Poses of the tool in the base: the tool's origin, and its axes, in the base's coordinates. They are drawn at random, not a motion.
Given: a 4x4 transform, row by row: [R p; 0 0 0 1], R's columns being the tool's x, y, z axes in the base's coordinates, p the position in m. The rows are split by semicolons.
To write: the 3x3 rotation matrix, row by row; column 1 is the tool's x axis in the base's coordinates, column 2 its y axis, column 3 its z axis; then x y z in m. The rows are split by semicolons. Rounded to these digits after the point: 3 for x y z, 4 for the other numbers.
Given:
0.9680 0.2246 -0.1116 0.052; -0.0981 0.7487 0.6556 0.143; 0.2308 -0.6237 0.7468 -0.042; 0 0 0 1
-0.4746 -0.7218 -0.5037 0.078; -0.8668 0.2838 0.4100 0.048; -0.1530 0.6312 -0.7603 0.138; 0 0 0 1
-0.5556 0.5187 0.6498 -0.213; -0.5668 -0.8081 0.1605 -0.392; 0.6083 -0.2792 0.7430 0.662; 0 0 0 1
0.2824 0.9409 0.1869 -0.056; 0.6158 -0.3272 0.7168 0.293; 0.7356 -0.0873 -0.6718 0.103; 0 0 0 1
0.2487 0.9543 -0.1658 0.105; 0.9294 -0.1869 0.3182 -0.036; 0.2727 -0.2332 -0.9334 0.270; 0 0 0 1
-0.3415 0.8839 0.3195 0.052; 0.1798 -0.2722 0.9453 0.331; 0.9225 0.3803 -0.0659 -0.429; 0 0 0 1
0.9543 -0.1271 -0.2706 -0.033; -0.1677 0.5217 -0.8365 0.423; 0.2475 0.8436 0.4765 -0.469; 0 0 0 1
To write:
0.9680 0.2246 -0.1116; -0.0981 0.7487 0.6556; 0.2308 -0.6237 0.7468; 0.052 0.143 -0.042
-0.4746 -0.7218 -0.5037; -0.8668 0.2838 0.4100; -0.1530 0.6312 -0.7603; 0.078 0.048 0.138
-0.5556 0.5187 0.6498; -0.5668 -0.8081 0.1605; 0.6083 -0.2792 0.7430; -0.213 -0.392 0.662
0.2824 0.9409 0.1869; 0.6158 -0.3272 0.7168; 0.7356 -0.0873 -0.6718; -0.056 0.293 0.103
0.2487 0.9543 -0.1658; 0.9294 -0.1869 0.3182; 0.2727 -0.2332 -0.9334; 0.105 -0.036 0.270
-0.3415 0.8839 0.3195; 0.1798 -0.2722 0.9453; 0.9225 0.3803 -0.0659; 0.052 0.331 -0.429
0.9543 -0.1271 -0.2706; -0.1677 0.5217 -0.8365; 0.2475 0.8436 0.4765; -0.033 0.423 -0.469

